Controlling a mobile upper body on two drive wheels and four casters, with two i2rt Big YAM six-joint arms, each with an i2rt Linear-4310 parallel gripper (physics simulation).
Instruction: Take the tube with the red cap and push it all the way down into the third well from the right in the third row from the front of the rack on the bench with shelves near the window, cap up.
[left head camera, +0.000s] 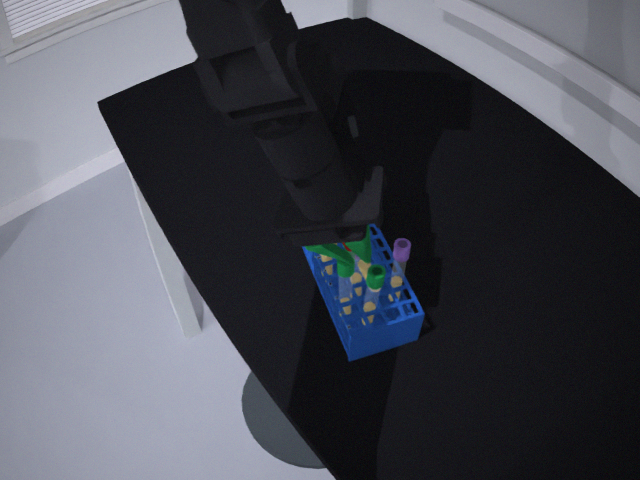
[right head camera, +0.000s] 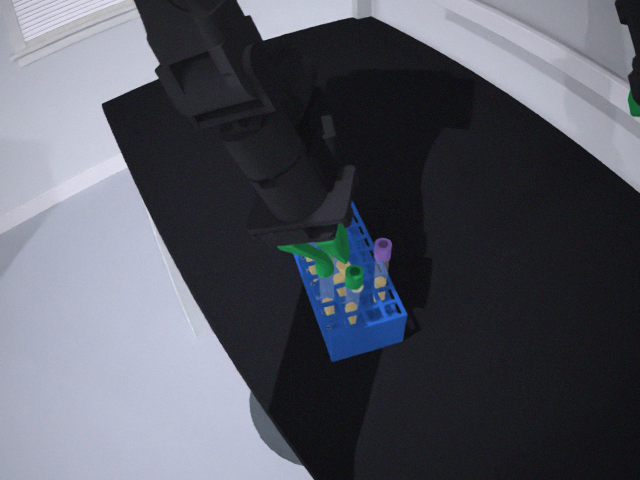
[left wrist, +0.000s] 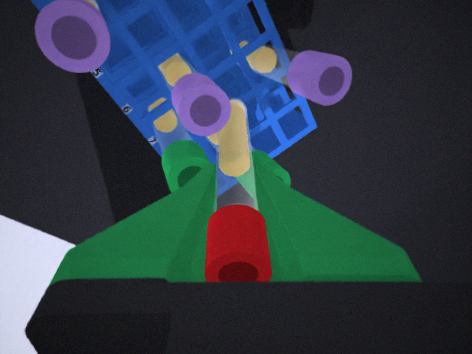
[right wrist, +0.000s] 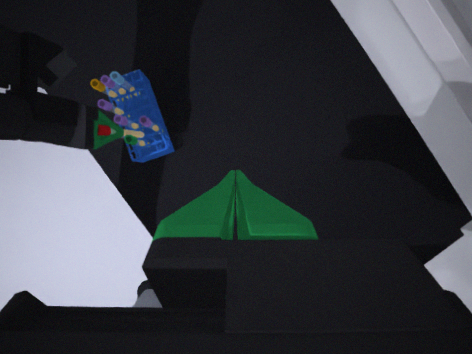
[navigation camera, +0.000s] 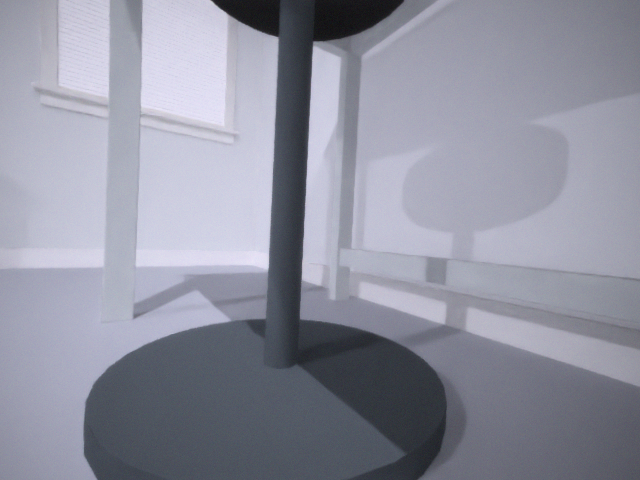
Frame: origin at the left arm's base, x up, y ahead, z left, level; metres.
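Where they show: left gripper, fingertip midpoint: (left head camera: 361, 259) (right head camera: 339, 259) (left wrist: 235, 176) (right wrist: 119, 132); right gripper, fingertip midpoint: (right head camera: 632, 108) (right wrist: 235, 178).
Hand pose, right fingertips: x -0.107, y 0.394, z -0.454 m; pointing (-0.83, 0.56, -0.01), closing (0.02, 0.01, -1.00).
Observation:
After its pixels a point has its place.
The red-capped tube (left head camera: 347, 246) (left wrist: 237, 245) {y 0.480, x -0.331, z -0.211 m} (right wrist: 104, 130) {y 0.470, x -0.333, z -0.220 m} is held cap up in my left gripper (left head camera: 360, 259) {y 0.475, x -0.373, z -0.225 m} (right head camera: 337, 259) {y 0.475, x -0.373, z -0.225 m} (left wrist: 235, 176) {y 0.475, x -0.373, z -0.225 m} (right wrist: 119, 132) {y 0.475, x -0.373, z -0.225 m}, which is shut on it. The tube's yellowish lower end is at the blue rack (left head camera: 385, 334) {y 0.434, x -0.457, z -0.257 m} (right head camera: 369, 336) {y 0.435, x -0.461, z -0.260 m} (left wrist: 311, 119) {y 0.457, x -0.439, z -0.298 m} (right wrist: 161, 97), among the standing tubes; whether it is inside a well, and which one, I cannot tell. One green-capped tube (left head camera: 345, 266) {y 0.468, x -0.378, z -0.208 m} (right head camera: 324, 266) {y 0.468, x -0.378, z -0.209 m} (left wrist: 184, 162) {y 0.485, x -0.377, z -0.207 m} and another green-capped tube (left head camera: 376, 277) {y 0.453, x -0.377, z -0.240 m} (right head camera: 354, 277) {y 0.454, x -0.377, z -0.241 m} stand close to the fingers. My right gripper (right wrist: 235, 178) {y 0.394, x -0.107, z -0.454 m} is shut and empty, away from the rack.
A purple-capped tube (left head camera: 401, 250) {y 0.492, x -0.377, z -0.269 m} (right head camera: 382, 250) {y 0.492, x -0.377, z -0.270 m} (left wrist: 320, 77) {y 0.504, x -0.377, z -0.266 m} (right wrist: 146, 121) {y 0.498, x -0.377, z -0.277 m} stands beside the held tube. More purple caps, an orange cap (right wrist: 97, 84) {y 0.572, x -0.376, z -0.177 m} and a light blue cap (right wrist: 116, 77) {y 0.586, x -0.377, z -0.215 m} stand farther along the rack. A stool (left head camera: 279, 428) {y 0.682, x -1.380, z -0.046 m} (navigation camera: 248, 413) {y 0.652, x -1.380, z -0.145 m} stands by the black bench (left head camera: 516, 310) {y 0.492, x -0.496, z -0.447 m}.

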